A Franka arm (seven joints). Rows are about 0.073 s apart.
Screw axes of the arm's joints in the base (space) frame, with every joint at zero. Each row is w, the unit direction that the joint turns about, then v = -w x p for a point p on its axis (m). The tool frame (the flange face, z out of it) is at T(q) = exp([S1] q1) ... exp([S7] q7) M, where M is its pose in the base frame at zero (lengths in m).
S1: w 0 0 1 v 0.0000 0.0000 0.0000
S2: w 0 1 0 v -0.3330 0.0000 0.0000
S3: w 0 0 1 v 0.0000 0.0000 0.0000
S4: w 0 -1 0 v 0.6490 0.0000 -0.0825
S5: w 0 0 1 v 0.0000 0.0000 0.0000
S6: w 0 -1 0 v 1.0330 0.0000 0.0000
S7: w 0 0 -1 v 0.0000 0.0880 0.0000
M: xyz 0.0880 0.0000 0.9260 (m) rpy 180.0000 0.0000 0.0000 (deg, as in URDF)
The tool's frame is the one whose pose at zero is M.
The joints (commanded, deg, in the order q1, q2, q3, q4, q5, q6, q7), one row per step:
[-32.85, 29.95, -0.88, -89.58, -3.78, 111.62, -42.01]
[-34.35, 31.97, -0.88, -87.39, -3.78, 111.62, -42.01]
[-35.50, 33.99, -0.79, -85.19, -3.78, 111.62, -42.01]
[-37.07, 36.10, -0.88, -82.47, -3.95, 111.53, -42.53]
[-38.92, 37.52, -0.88, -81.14, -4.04, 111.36, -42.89]
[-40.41, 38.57, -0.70, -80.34, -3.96, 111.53, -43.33]
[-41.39, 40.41, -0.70, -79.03, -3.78, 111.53, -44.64]
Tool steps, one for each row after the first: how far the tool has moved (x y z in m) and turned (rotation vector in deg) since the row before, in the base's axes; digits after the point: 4 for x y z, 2 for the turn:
[-0.0029, -0.0195, -0.0069, -0.12, -0.13, -1.48]
[-0.0006, -0.0153, -0.0071, -0.08, -0.16, -1.06]
[-0.0042, -0.0220, -0.0045, -0.42, -0.29, -1.03]
[-0.0110, -0.0204, -0.0072, 0.13, 0.26, -1.45]
[-0.0085, -0.0144, -0.0065, 0.25, -0.06, -0.93]
[-0.0050, -0.0115, -0.0127, 0.65, 0.26, 0.24]

